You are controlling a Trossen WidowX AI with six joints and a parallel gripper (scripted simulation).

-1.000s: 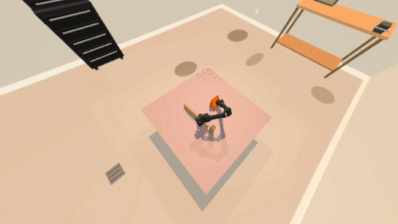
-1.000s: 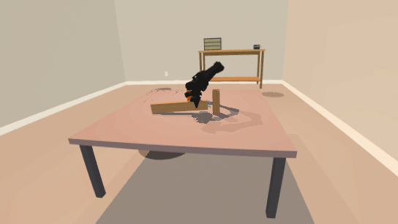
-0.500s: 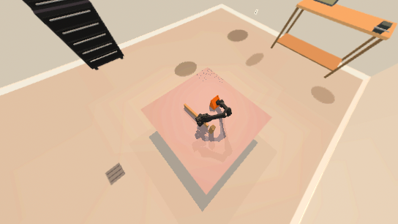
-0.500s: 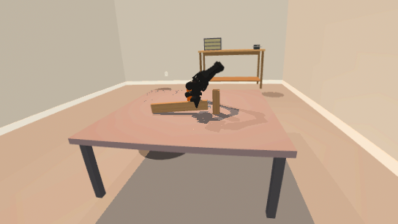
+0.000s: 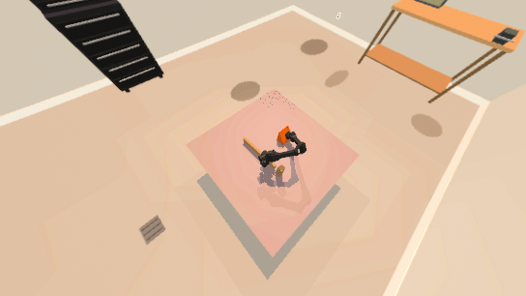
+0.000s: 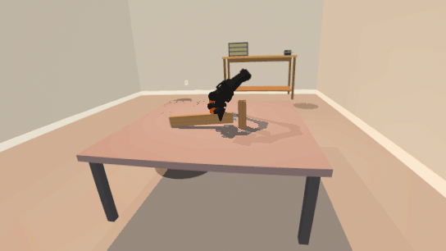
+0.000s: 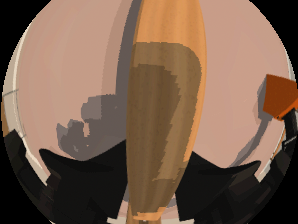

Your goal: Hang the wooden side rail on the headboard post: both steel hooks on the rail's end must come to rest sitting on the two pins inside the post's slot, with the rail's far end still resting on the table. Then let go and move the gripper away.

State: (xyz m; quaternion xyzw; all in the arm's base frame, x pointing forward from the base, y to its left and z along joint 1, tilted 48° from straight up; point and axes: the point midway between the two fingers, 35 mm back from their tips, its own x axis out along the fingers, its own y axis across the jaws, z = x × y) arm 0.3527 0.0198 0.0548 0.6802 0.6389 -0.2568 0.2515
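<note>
Now: gripper tip 10 mm short of the headboard post, 140 mm to the right of it and 40 mm below it.
</note>
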